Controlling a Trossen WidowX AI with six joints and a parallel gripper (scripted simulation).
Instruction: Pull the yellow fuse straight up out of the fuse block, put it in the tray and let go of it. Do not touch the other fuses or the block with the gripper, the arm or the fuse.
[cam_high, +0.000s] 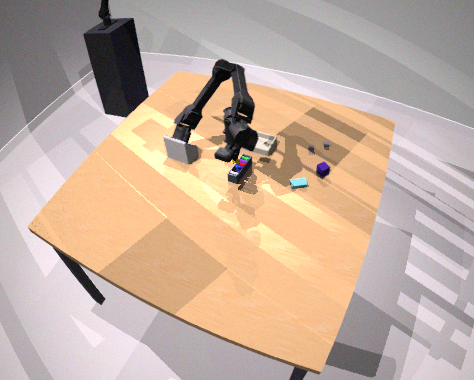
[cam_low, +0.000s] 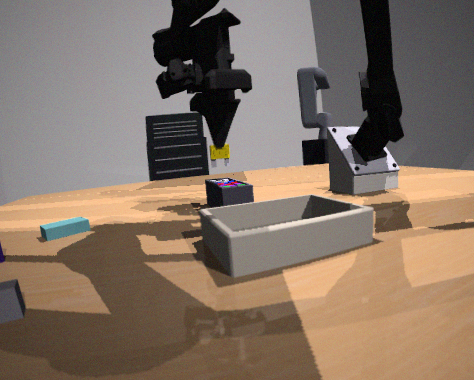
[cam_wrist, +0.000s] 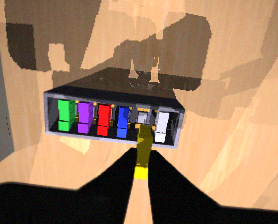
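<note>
My gripper tip is now 10 mm short of the grey tray, 210 mm to the right of it and 90 mm above it. Also, from my gripper tip: blue fuse 20 mm to the left, 70 mm below; then yellow fuse 10 mm below; then white fuse 20 mm to the right, 70 mm below.
</note>
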